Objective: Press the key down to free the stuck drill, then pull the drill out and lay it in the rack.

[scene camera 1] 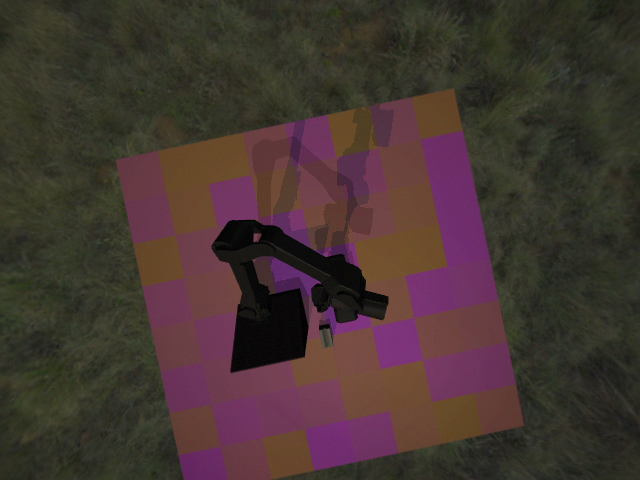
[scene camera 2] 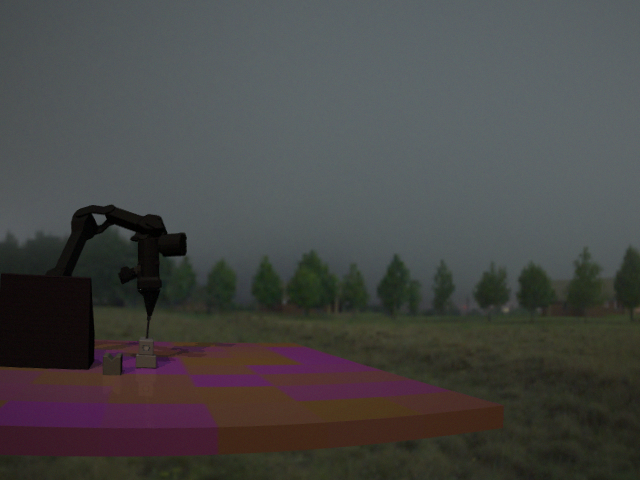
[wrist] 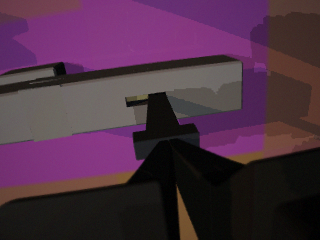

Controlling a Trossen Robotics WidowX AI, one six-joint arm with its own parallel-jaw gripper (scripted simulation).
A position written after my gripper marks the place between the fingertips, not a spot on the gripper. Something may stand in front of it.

I see my gripper [scene camera 2: 149, 316] and a thin dark key [wrist: 161, 123].
My gripper also shows in the wrist view [wrist: 169, 149].
